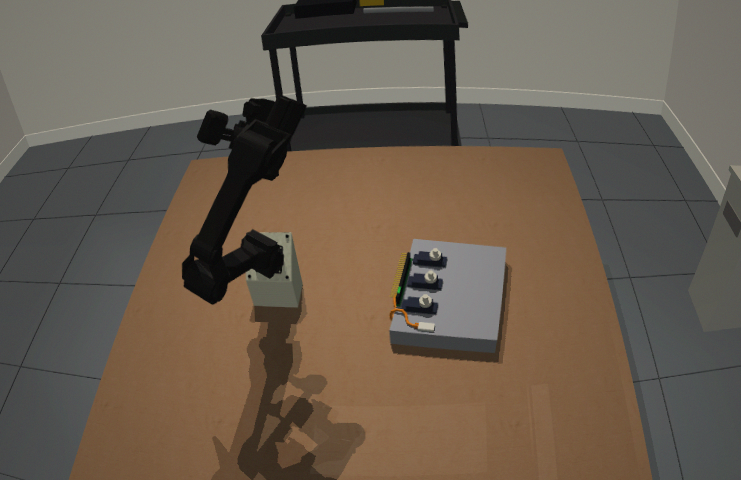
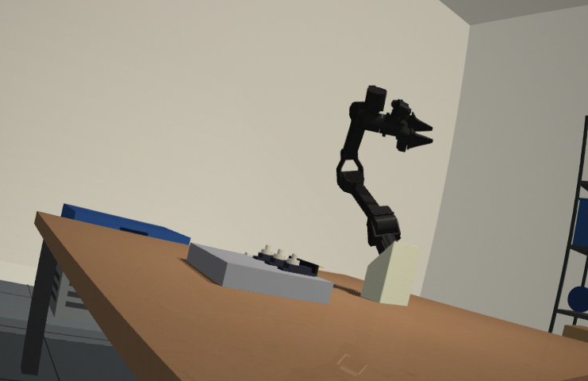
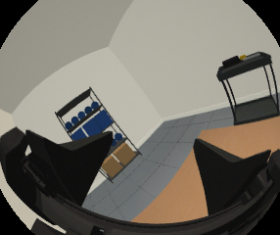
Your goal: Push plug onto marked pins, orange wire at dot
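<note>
My gripper tip is 350 mm short of the green band, 40 mm to the left of it and 420 mm above it. From my gripper tip the other things lie so: grey printed holder: 510 mm ahead, 10 mm to the right, 470 mm below.
</note>
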